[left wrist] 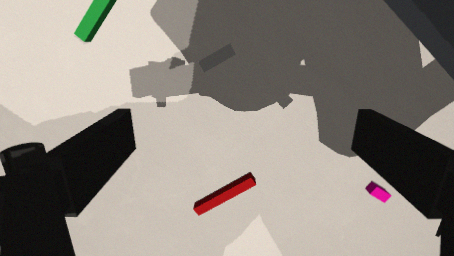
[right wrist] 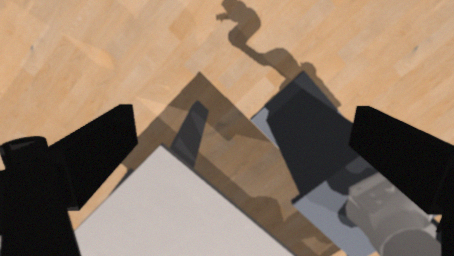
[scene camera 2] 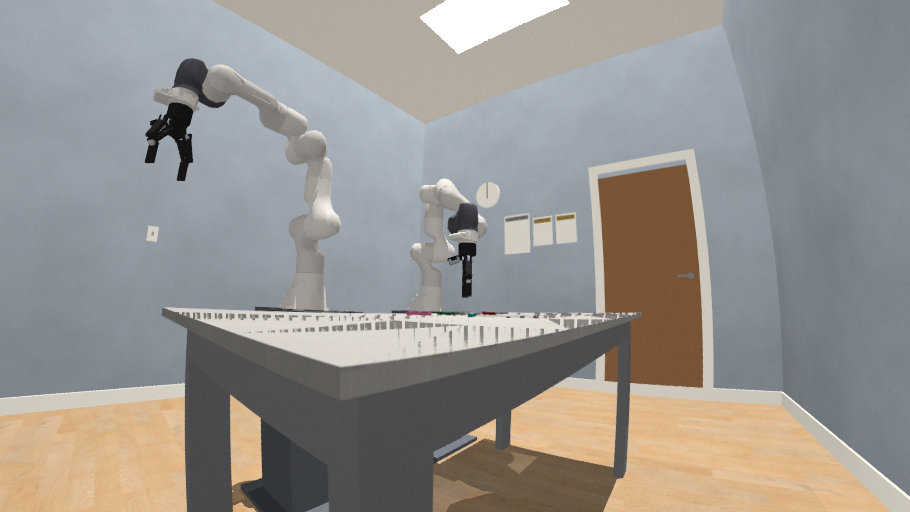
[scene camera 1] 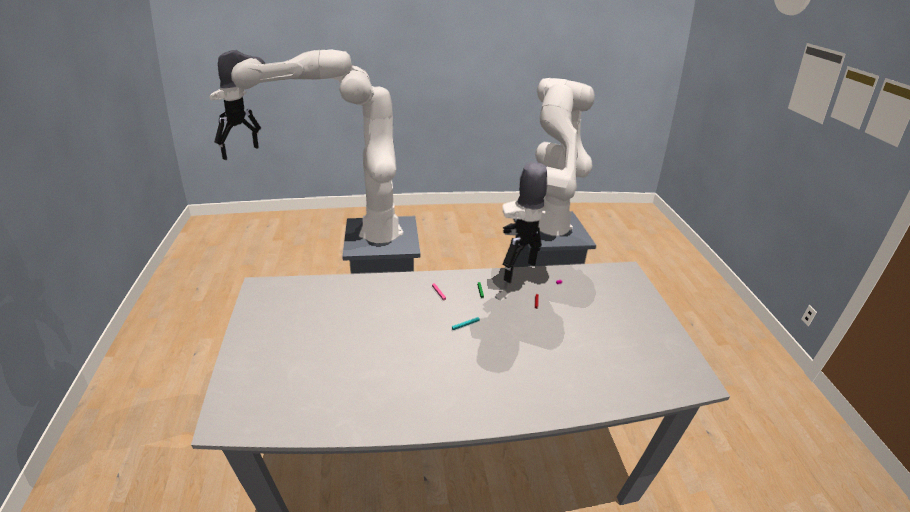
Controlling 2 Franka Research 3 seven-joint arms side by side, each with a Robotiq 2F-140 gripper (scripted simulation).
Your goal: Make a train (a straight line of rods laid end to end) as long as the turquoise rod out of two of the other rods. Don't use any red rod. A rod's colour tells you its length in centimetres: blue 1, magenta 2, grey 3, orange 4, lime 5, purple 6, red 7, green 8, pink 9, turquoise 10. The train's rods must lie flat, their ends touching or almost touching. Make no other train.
Path:
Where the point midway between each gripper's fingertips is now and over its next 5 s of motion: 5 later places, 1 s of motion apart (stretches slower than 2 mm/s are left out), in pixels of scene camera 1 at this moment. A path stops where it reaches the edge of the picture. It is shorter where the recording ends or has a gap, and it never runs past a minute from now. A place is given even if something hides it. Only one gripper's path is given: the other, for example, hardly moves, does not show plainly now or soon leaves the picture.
My left gripper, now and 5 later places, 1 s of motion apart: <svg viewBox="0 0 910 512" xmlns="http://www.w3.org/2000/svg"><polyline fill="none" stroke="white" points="519,272 521,274 524,277 527,279 530,282 532,284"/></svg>

